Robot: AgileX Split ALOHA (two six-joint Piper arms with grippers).
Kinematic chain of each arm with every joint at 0, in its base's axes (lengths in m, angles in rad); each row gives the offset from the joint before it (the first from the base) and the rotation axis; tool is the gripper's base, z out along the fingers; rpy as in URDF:
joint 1: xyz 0 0 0.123 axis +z
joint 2: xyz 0 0 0 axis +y
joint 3: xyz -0.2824 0 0.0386 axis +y
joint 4: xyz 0.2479 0 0.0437 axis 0.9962 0 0.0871
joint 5: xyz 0 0 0 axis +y
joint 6: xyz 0.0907 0 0.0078 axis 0.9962 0 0.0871
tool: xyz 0 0 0 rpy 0 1.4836 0
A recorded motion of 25 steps. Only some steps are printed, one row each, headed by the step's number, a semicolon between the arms.
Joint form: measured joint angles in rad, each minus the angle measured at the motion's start. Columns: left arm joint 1, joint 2, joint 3, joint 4, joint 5, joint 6; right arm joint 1, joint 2, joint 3, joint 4, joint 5, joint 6.
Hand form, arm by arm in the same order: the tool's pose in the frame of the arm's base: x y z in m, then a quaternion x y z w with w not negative. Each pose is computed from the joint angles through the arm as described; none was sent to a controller.
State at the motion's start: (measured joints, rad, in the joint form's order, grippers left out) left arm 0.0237 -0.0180 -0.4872 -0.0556 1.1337 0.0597; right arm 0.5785 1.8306 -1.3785 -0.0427 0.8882 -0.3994
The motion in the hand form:
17: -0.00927 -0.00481 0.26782 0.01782 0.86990 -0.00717 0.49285; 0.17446 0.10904 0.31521 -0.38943 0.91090 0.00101 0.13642
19: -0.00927 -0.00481 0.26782 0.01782 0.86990 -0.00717 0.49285; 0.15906 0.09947 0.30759 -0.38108 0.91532 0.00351 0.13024
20: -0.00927 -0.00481 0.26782 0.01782 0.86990 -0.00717 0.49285; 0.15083 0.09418 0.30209 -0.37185 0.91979 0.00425 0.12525
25: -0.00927 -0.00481 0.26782 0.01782 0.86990 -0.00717 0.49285; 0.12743 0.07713 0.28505 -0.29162 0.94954 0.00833 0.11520
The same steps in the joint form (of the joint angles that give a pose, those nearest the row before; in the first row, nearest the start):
17: 0.0000 0.0000 0.0000 0.0000 0.0000 0.0000; 0.0000 -0.6443 0.3523 -0.0050 0.3400 0.1798
19: 0.0000 0.0000 0.0000 0.0000 0.0000 0.0000; 0.0000 -0.7068 0.4243 -0.0002 0.3422 0.1979
20: 0.0000 0.0000 0.0000 0.0000 0.0000 0.0000; 0.0000 -0.7398 0.4662 0.0006 0.3433 0.2186
25: 0.0000 0.0000 0.0000 0.0000 0.0000 0.0000; -0.0060 -0.8422 0.5900 -0.0062 0.3433 0.3870

